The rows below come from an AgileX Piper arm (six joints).
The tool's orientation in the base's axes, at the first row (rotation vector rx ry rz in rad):
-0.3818 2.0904 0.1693
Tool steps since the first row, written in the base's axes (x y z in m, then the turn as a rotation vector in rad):
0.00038 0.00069 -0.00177 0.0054 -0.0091 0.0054
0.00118 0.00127 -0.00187 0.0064 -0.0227 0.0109
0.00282 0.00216 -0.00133 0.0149 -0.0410 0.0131
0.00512 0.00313 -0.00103 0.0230 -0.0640 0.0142
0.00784 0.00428 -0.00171 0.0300 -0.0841 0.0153
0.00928 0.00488 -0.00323 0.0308 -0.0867 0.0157
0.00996 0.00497 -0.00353 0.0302 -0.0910 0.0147
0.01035 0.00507 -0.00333 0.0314 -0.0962 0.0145
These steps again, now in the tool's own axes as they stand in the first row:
0.00119 0.00058 0.00142 -0.0054 -0.0106 -0.0009
0.00077 0.00086 0.00227 -0.0078 -0.0239 -0.0067
-0.00066 0.00113 0.00356 -0.0101 -0.0440 -0.0059
-0.00223 0.00126 0.00553 -0.0103 -0.0684 -0.0062
-0.00319 0.00145 0.00839 -0.0105 -0.0897 -0.0065
-0.00271 0.00158 0.01051 -0.0108 -0.0925 -0.0068
-0.00280 0.00144 0.01124 -0.0087 -0.0963 -0.0079
-0.00318 0.00140 0.01148 -0.0081 -0.1016 -0.0083

